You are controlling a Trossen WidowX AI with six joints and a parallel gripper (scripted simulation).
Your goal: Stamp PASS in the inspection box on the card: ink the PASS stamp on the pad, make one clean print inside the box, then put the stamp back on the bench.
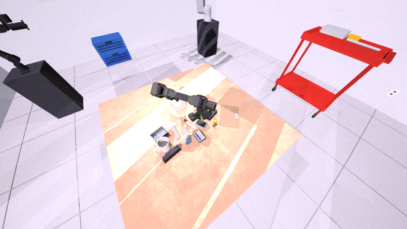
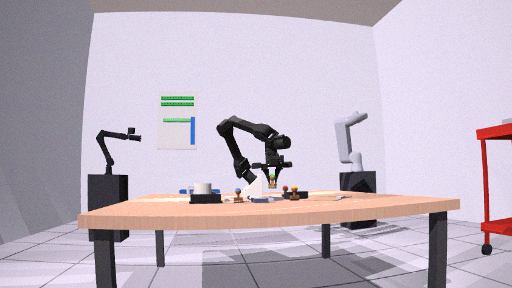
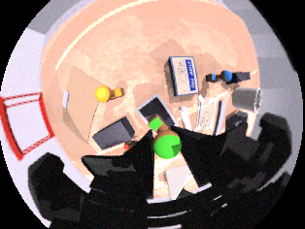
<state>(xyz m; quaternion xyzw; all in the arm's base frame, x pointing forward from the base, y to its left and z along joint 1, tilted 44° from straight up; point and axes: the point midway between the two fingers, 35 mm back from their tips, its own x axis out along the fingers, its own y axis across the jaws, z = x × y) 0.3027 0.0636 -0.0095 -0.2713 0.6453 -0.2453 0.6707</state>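
The dark-framed flat pad is 70 mm below my gripper tip. The rest, counted from my gripper tip: red-knobbed stamp: 80 mm to the left, 80 mm behind, 60 mm below; green-knobbed stamp: right at my gripper tip; yellow-knobbed stamp: 90 mm to the left, 70 mm ahead, 60 mm below.
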